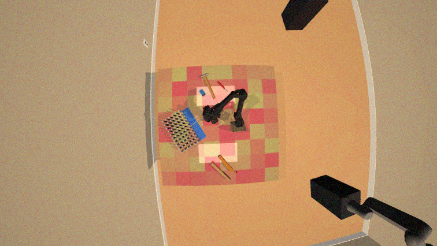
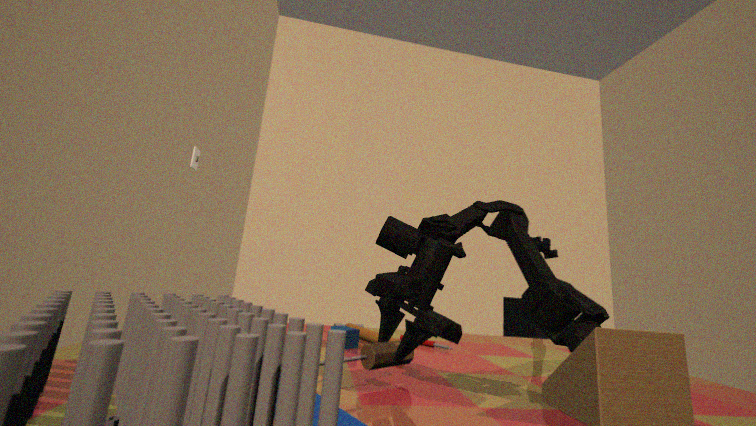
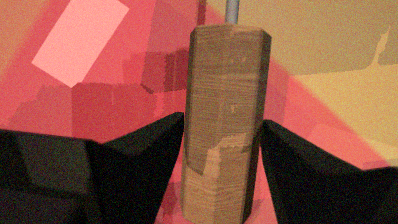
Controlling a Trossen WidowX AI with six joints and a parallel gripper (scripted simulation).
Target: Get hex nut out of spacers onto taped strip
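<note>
Now: gripper tip 16 cm short of the blue taped strip, 7 cm to the right of it and 3 cm above it. Round my gripper tip: red screwdriver 22 cm behind, 25 cm to the right, 3 cm below; then blue block 2 cm ahead, 24 cm to the right, 2 cm below; then hook tool 10 cm ahead, 4 cm to the left.
</note>
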